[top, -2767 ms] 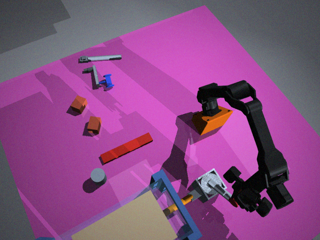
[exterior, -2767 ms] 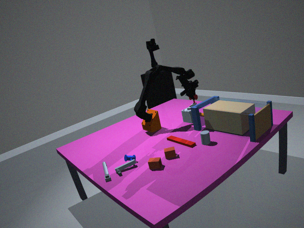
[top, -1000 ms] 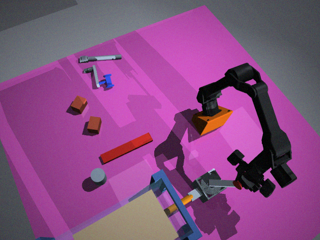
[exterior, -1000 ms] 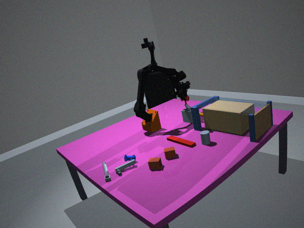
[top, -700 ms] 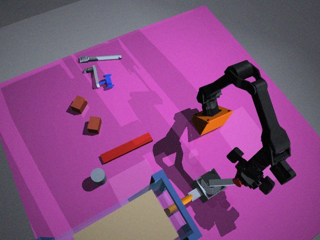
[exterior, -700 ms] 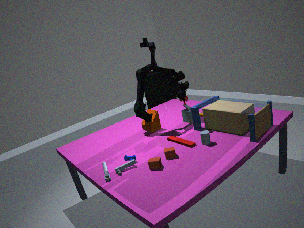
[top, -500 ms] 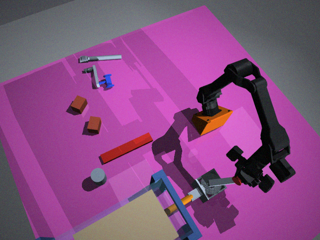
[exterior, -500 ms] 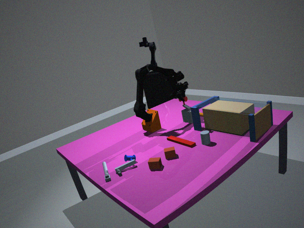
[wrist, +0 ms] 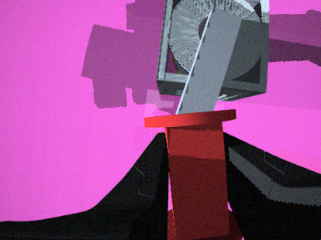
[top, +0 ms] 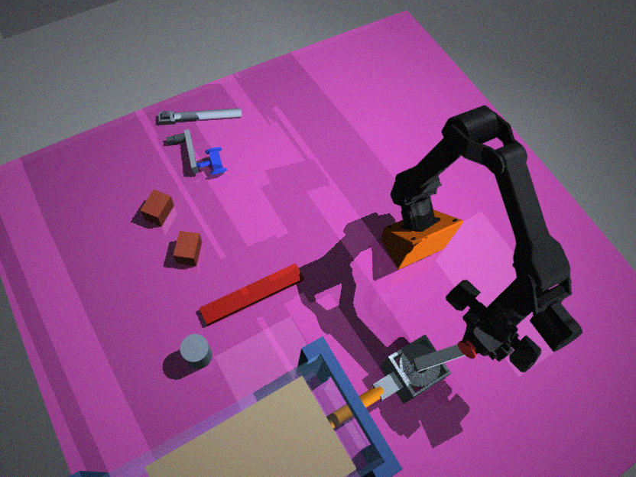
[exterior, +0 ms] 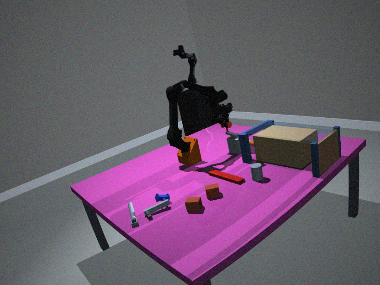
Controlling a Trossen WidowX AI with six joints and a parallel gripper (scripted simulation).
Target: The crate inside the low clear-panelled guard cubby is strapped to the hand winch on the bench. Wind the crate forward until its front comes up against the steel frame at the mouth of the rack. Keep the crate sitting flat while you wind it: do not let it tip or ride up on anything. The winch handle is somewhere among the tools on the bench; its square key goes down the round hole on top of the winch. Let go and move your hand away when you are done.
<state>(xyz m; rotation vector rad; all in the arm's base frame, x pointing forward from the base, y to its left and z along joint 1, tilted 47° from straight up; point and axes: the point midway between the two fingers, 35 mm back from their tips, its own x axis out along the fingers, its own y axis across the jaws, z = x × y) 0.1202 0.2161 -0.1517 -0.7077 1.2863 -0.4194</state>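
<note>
Right now the blue steel frame is 240 mm ahead of my gripper tip, 50 mm to the right of it and 30 mm below it. From my gripper tip the other things lie so: red knob 20 mm behind; then winch handle 20 mm ahead, 10 mm to the right, 30 mm below; then grey winch 60 mm ahead, 40 mm to the right, 100 mm below.
</note>
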